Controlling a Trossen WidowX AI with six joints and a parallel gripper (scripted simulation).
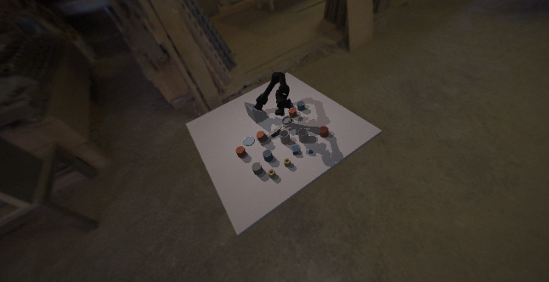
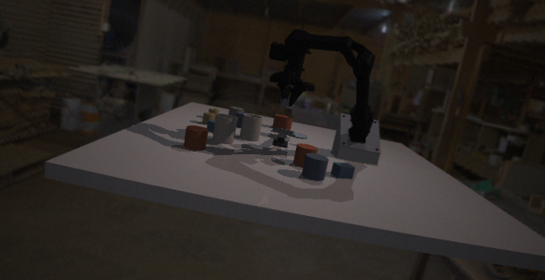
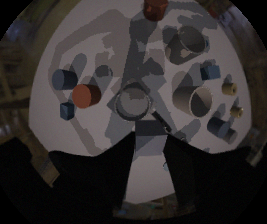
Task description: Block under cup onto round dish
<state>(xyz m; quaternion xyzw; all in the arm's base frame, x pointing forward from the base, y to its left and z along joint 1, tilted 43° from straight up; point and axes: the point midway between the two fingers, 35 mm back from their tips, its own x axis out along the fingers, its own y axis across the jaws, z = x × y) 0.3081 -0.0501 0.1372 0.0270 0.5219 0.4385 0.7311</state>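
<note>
Right now the round blue-grey dish is 320 mm to the right of my gripper tip, 170 mm below it and 120 mm behind it. From my gripper tip the other things lie so: dark balance (150 mm below, 90 mm to the right, 10 mm behind).
</note>
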